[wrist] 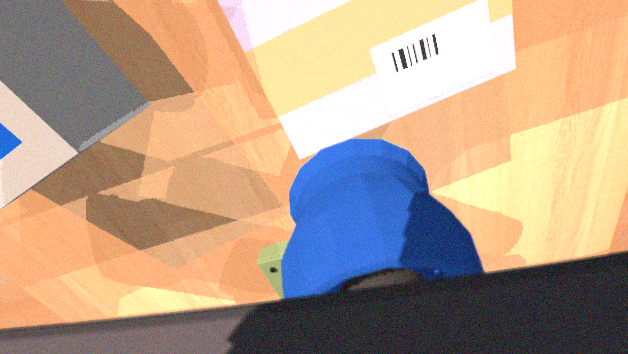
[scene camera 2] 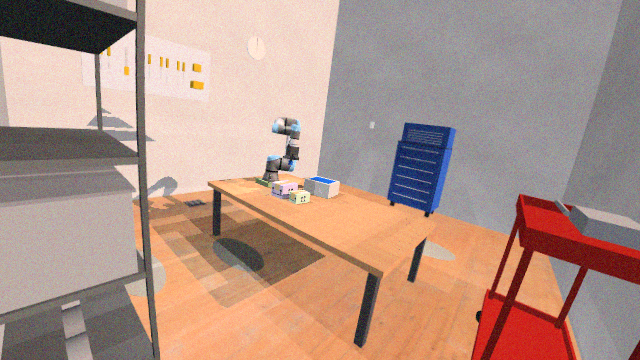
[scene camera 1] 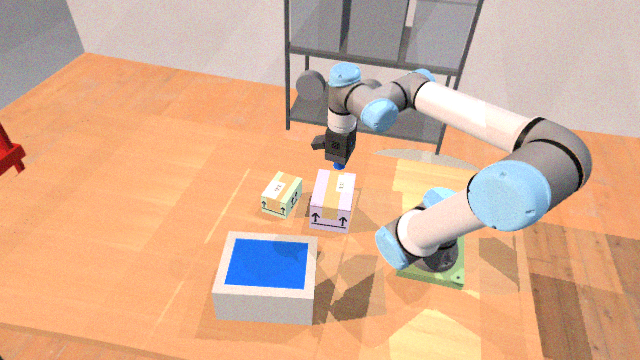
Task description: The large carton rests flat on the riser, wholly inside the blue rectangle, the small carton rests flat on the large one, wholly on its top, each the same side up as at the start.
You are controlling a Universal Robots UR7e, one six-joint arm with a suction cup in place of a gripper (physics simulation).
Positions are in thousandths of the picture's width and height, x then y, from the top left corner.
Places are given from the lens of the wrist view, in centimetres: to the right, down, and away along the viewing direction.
suction cup (wrist: 576,581): 1, 0, 4
large carton (wrist: 523,222): 1, -7, 19
The marked spots on the large carton and the suction cup are 17 cm apart.
